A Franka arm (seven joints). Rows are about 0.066 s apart.
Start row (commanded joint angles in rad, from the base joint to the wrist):
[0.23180 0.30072 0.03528 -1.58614 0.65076 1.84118 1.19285]
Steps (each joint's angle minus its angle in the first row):
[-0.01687 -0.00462 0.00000 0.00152 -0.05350 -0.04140 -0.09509]
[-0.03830 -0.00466 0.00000 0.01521 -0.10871 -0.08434 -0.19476]
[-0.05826 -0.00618 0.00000 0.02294 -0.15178 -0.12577 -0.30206]
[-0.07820 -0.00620 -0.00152 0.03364 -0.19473 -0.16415 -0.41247]
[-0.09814 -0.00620 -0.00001 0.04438 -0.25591 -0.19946 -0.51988]
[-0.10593 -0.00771 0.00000 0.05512 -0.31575 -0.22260 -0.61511]
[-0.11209 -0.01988 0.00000 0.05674 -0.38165 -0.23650 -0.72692]
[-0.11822 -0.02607 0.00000 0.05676 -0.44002 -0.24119 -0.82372]
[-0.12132 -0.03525 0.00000 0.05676 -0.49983 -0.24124 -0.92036]
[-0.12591 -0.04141 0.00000 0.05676 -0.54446 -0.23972 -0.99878]
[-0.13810 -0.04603 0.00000 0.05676 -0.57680 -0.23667 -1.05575]
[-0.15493 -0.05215 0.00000 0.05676 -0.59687 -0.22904 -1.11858]
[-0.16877 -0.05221 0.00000 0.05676 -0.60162 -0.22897 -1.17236]
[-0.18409 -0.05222 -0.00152 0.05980 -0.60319 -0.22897 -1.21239]
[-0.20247 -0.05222 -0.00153 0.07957 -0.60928 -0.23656 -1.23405]
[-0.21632 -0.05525 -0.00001 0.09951 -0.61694 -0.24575 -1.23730]
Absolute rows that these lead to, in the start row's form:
[0.21493 0.29610 0.03528 -1.58462 0.59726 1.79978 1.09776]
[0.19350 0.29606 0.03528 -1.57093 0.54205 1.75684 0.99809]
[0.17354 0.29454 0.03528 -1.56320 0.49898 1.71541 0.89079]
[0.15360 0.29452 0.03376 -1.55250 0.45603 1.67703 0.78038]
[0.13366 0.29452 0.03527 -1.54176 0.39485 1.64172 0.67297]
[0.12587 0.29301 0.03528 -1.53102 0.33501 1.61858 0.57774]
[0.11971 0.28084 0.03528 -1.52940 0.26911 1.60468 0.46593]
[0.11358 0.27465 0.03528 -1.52938 0.21074 1.59999 0.36913]
[0.11048 0.26547 0.03528 -1.52938 0.15093 1.59994 0.27249]
[0.10589 0.25931 0.03528 -1.52938 0.10630 1.60146 0.19407]
[0.09370 0.25469 0.03528 -1.52938 0.07396 1.60451 0.13710]
[0.07687 0.24857 0.03528 -1.52938 0.05389 1.61214 0.07427]
[0.06303 0.24851 0.03528 -1.52938 0.04914 1.61221 0.02049]
[0.04771 0.24850 0.03376 -1.52634 0.04757 1.61221 -0.01954]
[0.02933 0.24850 0.03375 -1.50657 0.04148 1.60462 -0.04120]
[0.01548 0.24547 0.03527 -1.48663 0.03382 1.59543 -0.04445]

